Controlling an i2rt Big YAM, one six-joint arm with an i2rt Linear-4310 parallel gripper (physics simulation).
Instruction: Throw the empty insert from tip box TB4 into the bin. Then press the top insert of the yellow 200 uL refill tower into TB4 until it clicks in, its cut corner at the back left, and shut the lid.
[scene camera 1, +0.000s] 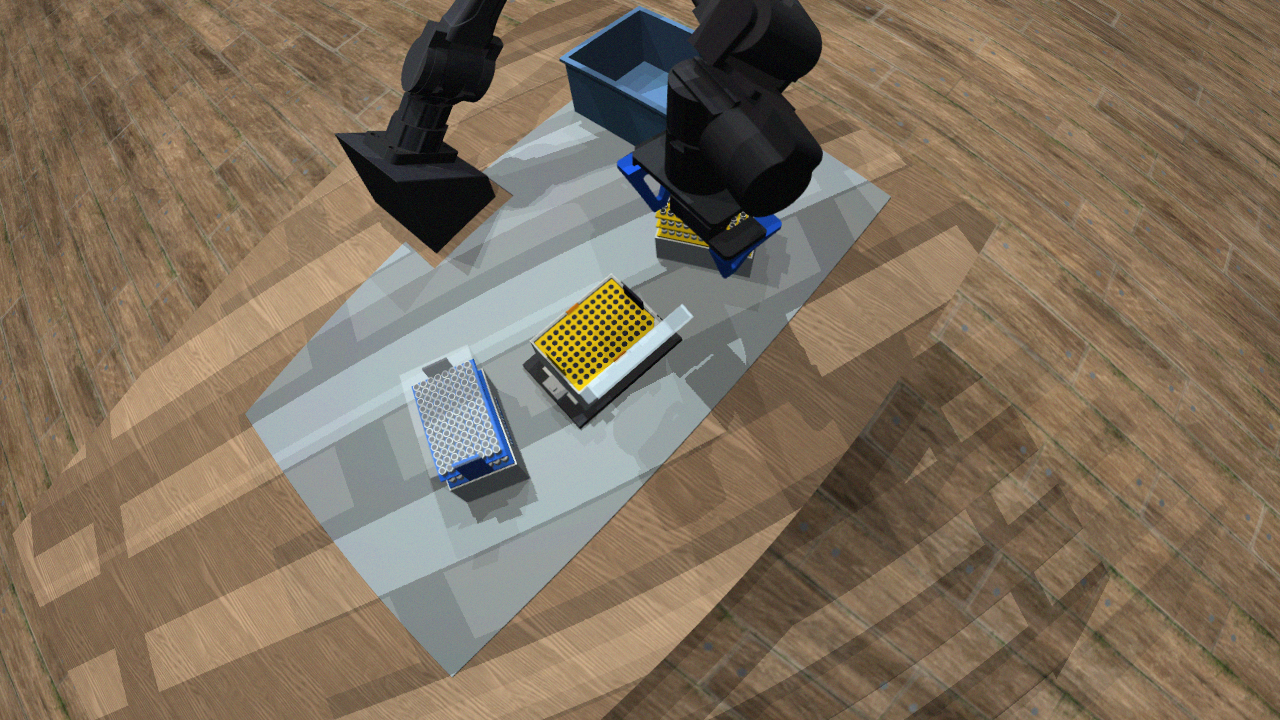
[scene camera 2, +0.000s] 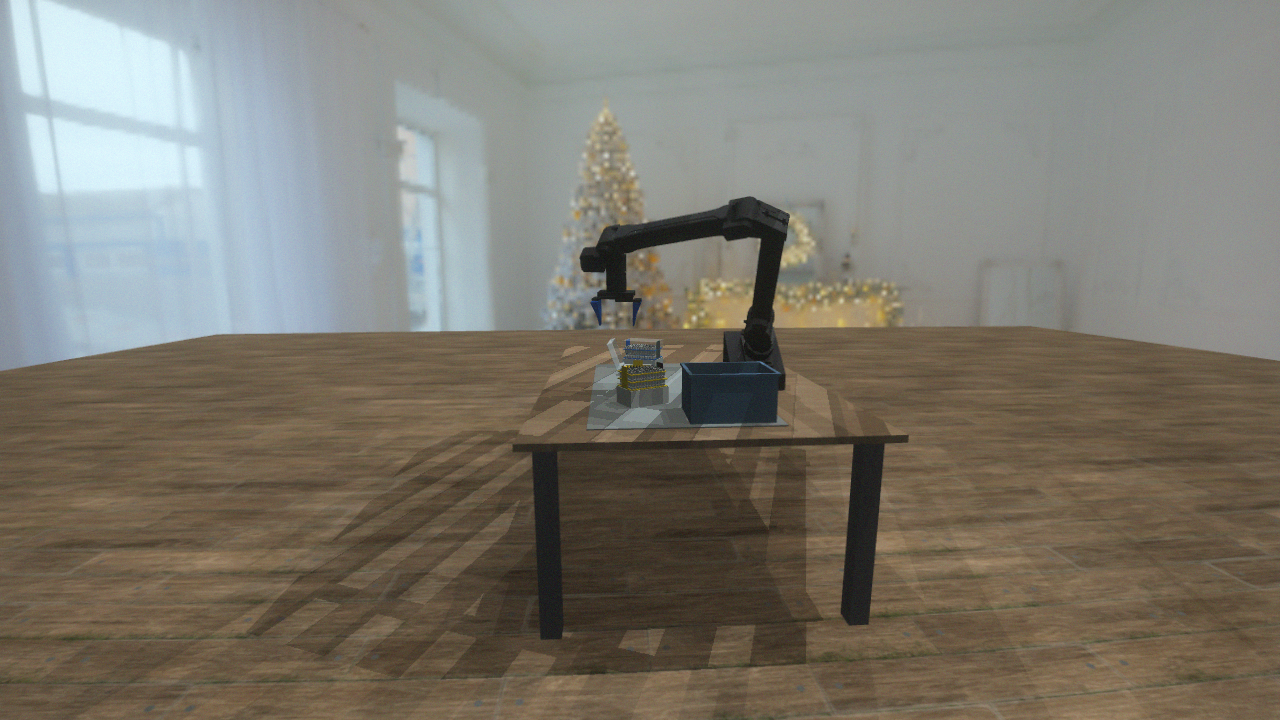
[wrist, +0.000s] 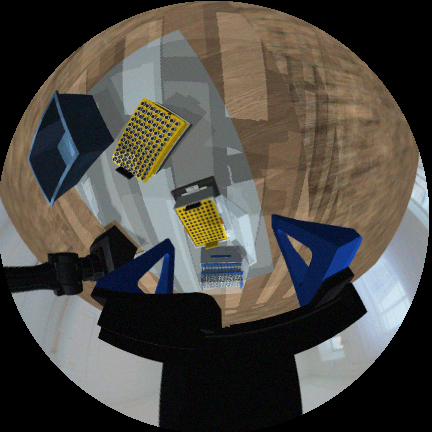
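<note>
Tip box TB4 (scene camera 1: 554, 369) stands mid-mat on a dark base, its clear lid (scene camera 1: 640, 353) (scene camera 2: 613, 351) (wrist: 245, 235) open. Its yellow insert (scene camera 1: 595, 331) (wrist: 202, 222) sits in it, with dark, empty holes. The yellow refill tower (scene camera 1: 677, 231) (scene camera 2: 642, 380) (wrist: 150, 140) stands nearer the bin, its stacked inserts full of tips. The bin (scene camera 1: 608, 107) (scene camera 2: 729, 394) (wrist: 90, 120) is blue and open-topped; the part of its inside that shows is empty. My gripper (scene camera 1: 693, 234) (scene camera 2: 617, 322) (wrist: 219, 232) is open and empty, high above the mat; in scene camera 1 it partly hides the yellow tower.
A blue rack of tips (scene camera 1: 460, 416) (scene camera 2: 641, 351) (wrist: 221, 272) stands on the grey mat (scene camera 1: 483, 608) beyond TB4, on the side away from the bin. The arm's black base (scene camera 1: 429, 197) (wrist: 114, 247) stands at the mat's long edge. The raised lid sticks up along one side of TB4.
</note>
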